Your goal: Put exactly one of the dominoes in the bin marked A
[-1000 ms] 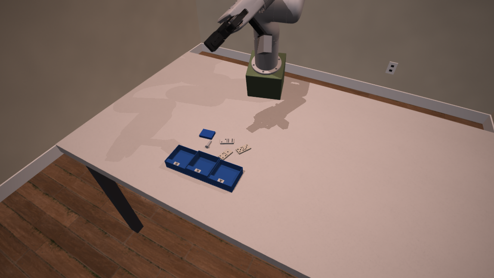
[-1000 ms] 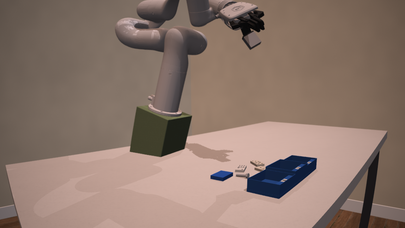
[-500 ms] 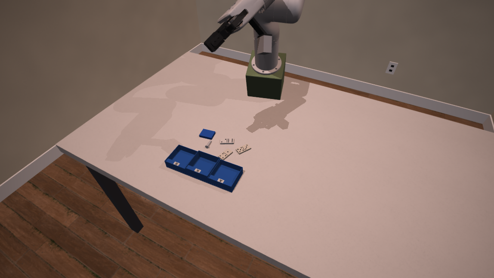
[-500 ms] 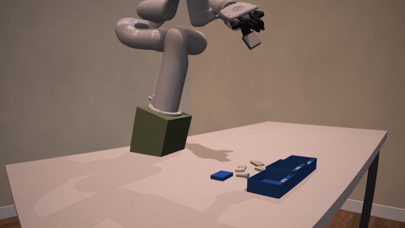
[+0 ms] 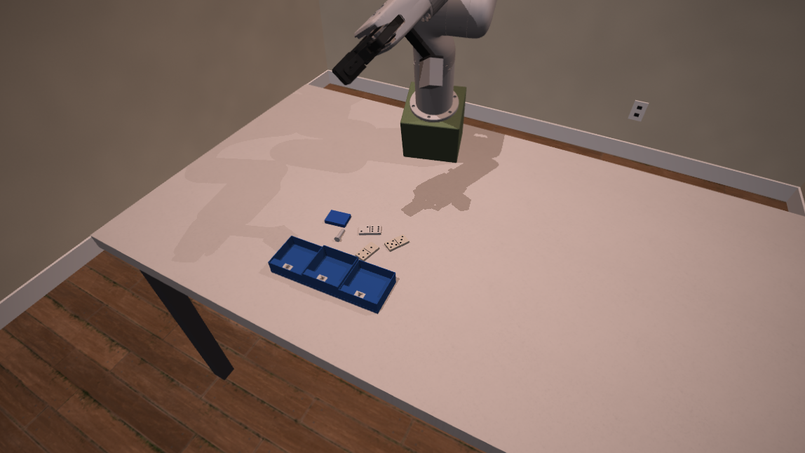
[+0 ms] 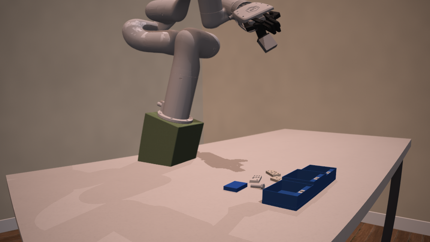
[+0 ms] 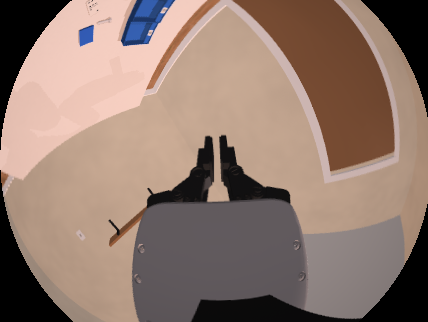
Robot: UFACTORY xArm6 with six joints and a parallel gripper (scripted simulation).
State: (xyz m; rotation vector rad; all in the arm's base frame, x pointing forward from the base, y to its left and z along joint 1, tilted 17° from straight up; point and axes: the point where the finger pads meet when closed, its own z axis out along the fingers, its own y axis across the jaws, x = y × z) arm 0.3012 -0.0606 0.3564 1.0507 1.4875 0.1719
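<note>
Now: the joined blue bins 39 cm below my hand, 10 cm ahead of it and 4 cm to the right of it. Also, from my hand: white domino: 40 cm below, 2 cm ahead, 1 cm to the left; then grey bolt: 40 cm below, 7 cm to the right, 1 cm behind; then flat blue block: 40 cm below, 9 cm to the right, 6 cm behind.
</note>
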